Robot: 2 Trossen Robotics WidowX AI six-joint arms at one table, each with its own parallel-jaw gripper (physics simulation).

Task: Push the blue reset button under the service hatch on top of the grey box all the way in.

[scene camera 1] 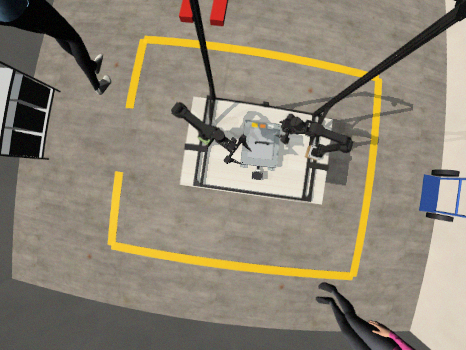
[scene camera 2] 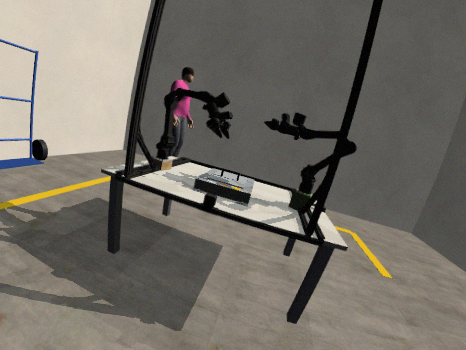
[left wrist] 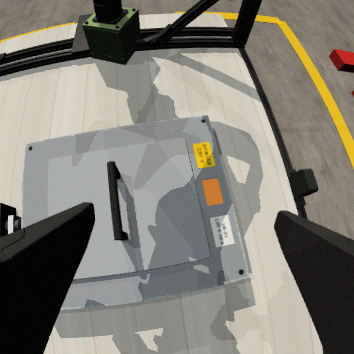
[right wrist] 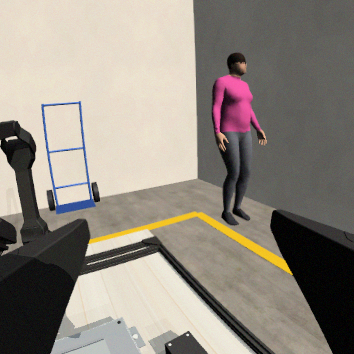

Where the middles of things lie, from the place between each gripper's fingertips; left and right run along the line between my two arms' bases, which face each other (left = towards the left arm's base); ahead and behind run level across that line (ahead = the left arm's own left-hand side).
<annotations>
Now: right hand 170 mm past the service hatch (scene camera 1: pixel 261 141), 120 mm to the right of it and 350 mm above it.
Now: left hand 200 mm above the service hatch, 70 mm to the left of it and 70 mm short of it.
</annotations>
